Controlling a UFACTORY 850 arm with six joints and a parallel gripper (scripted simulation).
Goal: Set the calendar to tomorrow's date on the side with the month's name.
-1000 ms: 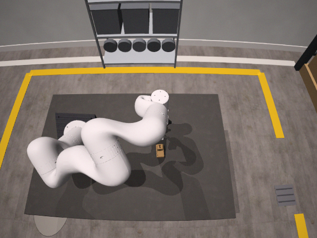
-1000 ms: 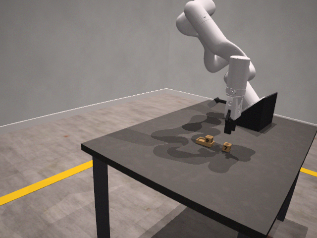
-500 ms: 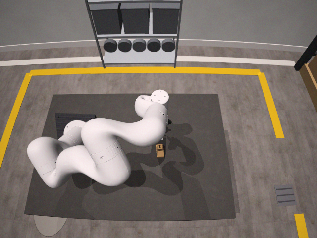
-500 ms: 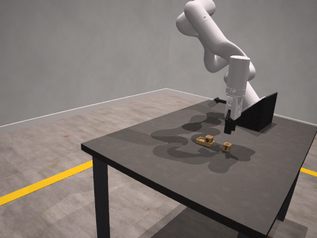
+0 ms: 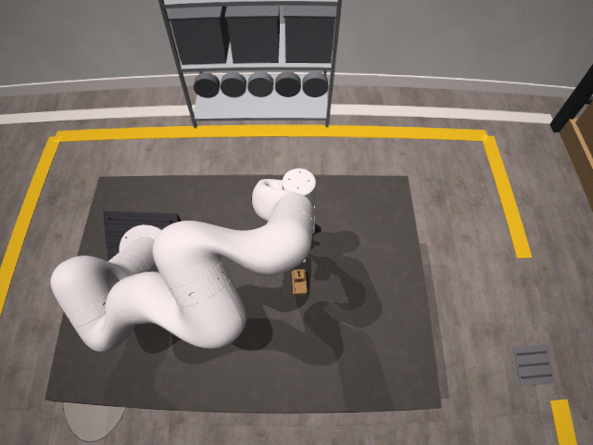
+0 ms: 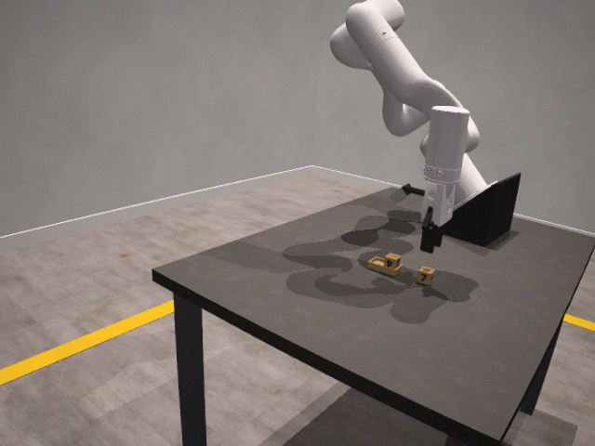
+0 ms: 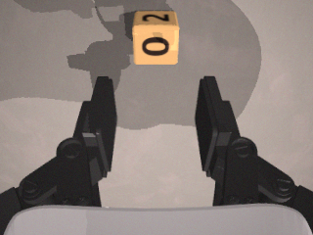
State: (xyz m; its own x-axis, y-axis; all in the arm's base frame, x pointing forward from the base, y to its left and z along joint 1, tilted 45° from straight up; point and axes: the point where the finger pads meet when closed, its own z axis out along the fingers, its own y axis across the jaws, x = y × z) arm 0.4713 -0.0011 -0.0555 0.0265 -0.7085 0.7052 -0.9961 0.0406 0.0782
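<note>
Now: hand 90 mm above the calendar cube. The rest, counted from my hand: wooden tray 110 mm to the right, 100 mm below.
</note>
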